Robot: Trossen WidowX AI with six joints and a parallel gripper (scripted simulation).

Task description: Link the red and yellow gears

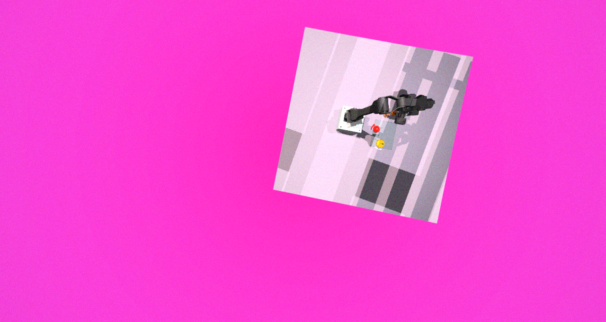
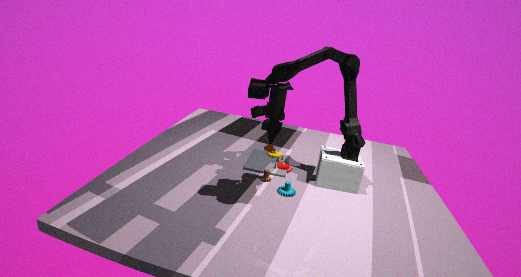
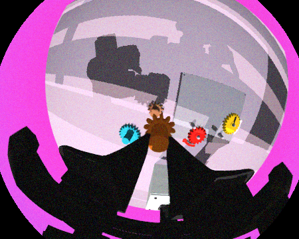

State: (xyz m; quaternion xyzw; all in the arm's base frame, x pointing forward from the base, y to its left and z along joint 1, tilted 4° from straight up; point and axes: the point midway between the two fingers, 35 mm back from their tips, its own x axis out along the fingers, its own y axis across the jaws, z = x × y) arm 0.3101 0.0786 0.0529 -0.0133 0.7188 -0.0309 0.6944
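Now: gripper tip 6 cm past the red gear, 11 cm to the left of it and 13 cm above it. Round my gripper tip: teal gear 9 cm behind, 8 cm to the left, 13 cm below; then brown gear 1 cm to the left, 13 cm below; then orange gear 1 cm below.
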